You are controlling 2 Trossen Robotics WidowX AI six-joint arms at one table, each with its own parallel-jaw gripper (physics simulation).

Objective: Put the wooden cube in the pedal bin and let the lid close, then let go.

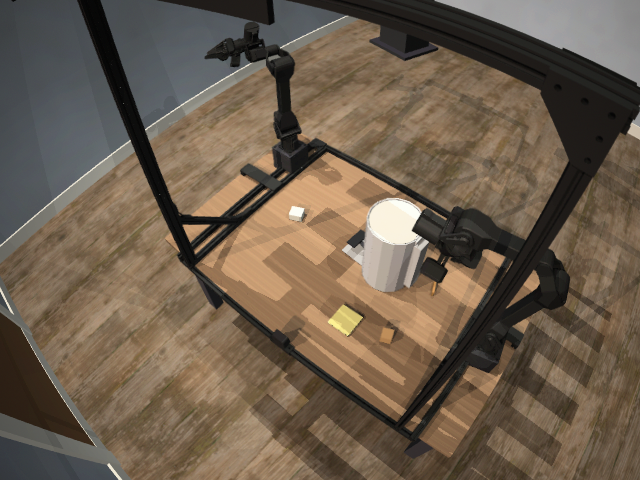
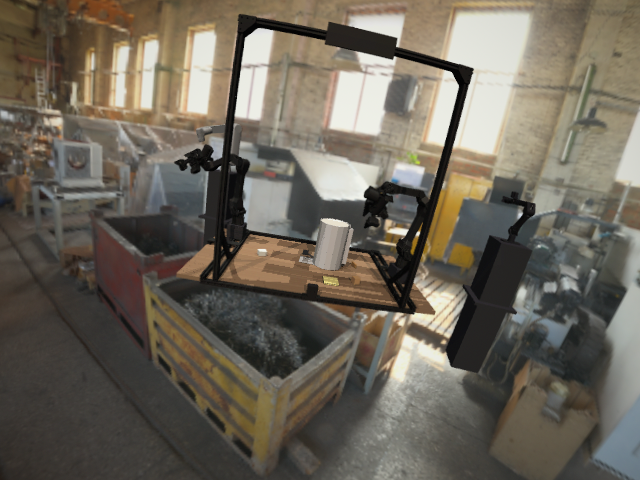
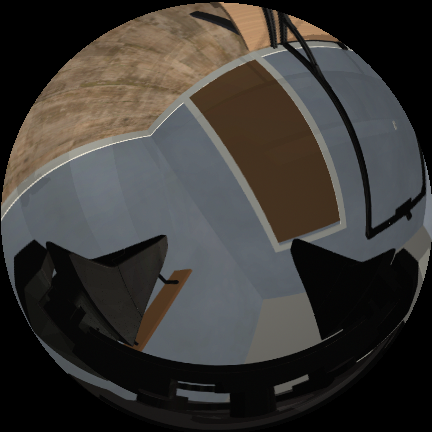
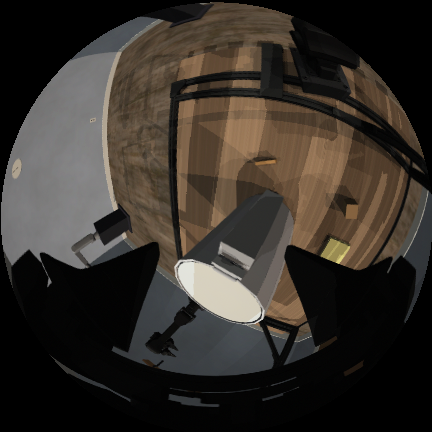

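The wooden cube is a small orange-brown block on the table, beside the yellow pad. The white pedal bin stands upright, its round lid lying flat on the rim. A dark pedal sits low at the bin's left side. My right gripper is open and empty, above the table beside the bin, away from the cube. My left gripper is open and empty, raised outside the table and pointing away from it.
A yellow pad lies near the cube. A white block lies left of the bin. A thin orange-brown piece lies right of the bin. Black frame posts rise at the table's edges.
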